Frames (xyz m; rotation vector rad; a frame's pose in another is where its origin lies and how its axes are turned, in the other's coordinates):
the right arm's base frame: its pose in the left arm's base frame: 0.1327 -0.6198 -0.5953 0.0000 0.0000 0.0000
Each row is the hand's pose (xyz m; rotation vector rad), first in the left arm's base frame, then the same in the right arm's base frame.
Working: the left arm's base frame: its pose in the right arm's base frame: -0.1327 0.6198 0.5953 0.0000 0.0000 0.0000

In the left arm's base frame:
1: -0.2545 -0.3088 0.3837 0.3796 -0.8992 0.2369
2: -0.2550 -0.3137 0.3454 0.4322 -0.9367 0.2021
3: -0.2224 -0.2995 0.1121 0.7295 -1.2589 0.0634
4: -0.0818 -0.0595 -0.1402 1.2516 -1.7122 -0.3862
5: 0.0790 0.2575 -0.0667 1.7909 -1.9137 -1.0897
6: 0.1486 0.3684 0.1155 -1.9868 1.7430 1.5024
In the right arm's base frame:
1: -0.3872 0.3110 0.9790 0.3796 -0.8992 0.2369
2: -0.3877 0.3061 0.9407 0.4322 -0.9367 0.2021
3: -0.3551 0.3203 0.7074 0.7295 -1.2589 0.0634
4: -0.2145 0.5603 0.4551 1.2516 -1.7122 -0.3862
5: -0.0537 0.8773 0.5286 1.7909 -1.9137 -1.0897
6: 0.0159 0.9882 0.7108 -1.9868 1.7430 1.5024

